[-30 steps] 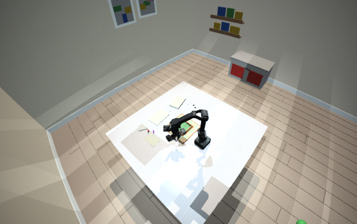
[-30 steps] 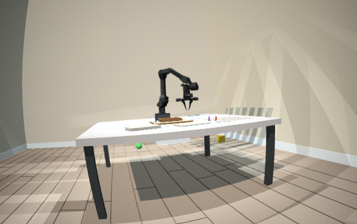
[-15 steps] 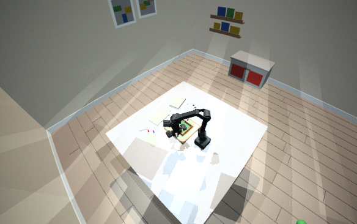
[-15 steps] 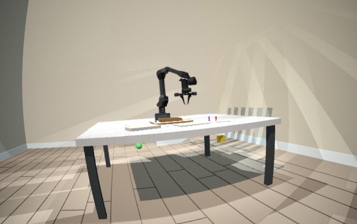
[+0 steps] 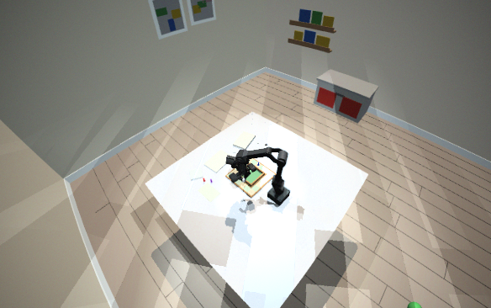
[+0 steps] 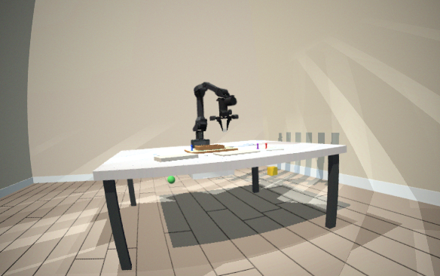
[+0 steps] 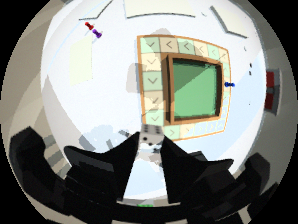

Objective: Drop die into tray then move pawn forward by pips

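Right now my gripper tip is 70 mm short of the blue pawn, 240 mm to the left of it and 90 mm above it. The rest, counted from my gripper tip: red pawn 280 mm ahead, 160 mm to the left, 100 mm below; then white die right at my gripper tip; then purple pawn 230 mm ahead, 130 mm to the left, 100 mm below.
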